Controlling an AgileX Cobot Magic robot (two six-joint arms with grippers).
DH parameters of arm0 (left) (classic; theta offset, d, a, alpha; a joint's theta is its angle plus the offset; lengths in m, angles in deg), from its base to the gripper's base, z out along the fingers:
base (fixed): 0 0 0 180
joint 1: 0 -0.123 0 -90
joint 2: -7.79 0 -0.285 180
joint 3: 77.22 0 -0.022 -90
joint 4: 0 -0.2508 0 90
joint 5: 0 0 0.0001 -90
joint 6: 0 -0.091 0 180
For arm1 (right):
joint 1: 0 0.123 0 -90
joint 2: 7.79 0 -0.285 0
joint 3: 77.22 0 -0.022 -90
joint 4: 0 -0.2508 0 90
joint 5: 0 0 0.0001 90
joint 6: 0 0.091 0 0
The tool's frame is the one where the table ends.
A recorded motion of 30 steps. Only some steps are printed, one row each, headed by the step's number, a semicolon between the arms.
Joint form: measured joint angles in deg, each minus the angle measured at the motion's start. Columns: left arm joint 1, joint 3, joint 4, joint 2, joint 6, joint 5; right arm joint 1, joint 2, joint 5, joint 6, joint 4, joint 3.
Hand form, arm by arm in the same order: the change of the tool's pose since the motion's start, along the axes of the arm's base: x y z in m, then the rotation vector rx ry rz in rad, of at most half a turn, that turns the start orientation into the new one. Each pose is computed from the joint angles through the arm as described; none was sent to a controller.
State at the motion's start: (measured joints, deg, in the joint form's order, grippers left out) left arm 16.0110 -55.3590 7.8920 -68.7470 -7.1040 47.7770; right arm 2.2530 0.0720 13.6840 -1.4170 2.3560 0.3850
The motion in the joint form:
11: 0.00 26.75 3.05 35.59 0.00 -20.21; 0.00 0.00 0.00 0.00 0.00 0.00
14: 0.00 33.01 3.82 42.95 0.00 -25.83; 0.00 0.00 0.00 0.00 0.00 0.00
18: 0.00 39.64 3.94 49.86 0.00 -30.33; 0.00 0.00 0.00 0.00 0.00 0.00
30: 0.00 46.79 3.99 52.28 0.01 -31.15; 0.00 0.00 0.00 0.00 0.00 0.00
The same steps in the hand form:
11: -0.1144 0.0341 -0.0174 -0.1854 -0.4693 0.0616; 0.0000 0.0000 0.0000 0.0000 0.0000 0.0000
14: -0.1317 0.0402 -0.0320 -0.2293 -0.5768 0.0812; 0.0000 0.0000 0.0000 0.0000 0.0000 0.0000
18: -0.1458 0.0456 -0.0534 -0.2530 -0.6555 0.0953; 0.0000 0.0000 0.0000 0.0000 0.0000 0.0000
30: -0.1509 0.0473 -0.0909 -0.2307 -0.5907 0.1002; 0.0000 0.0000 0.0000 0.0000 0.0000 0.0000

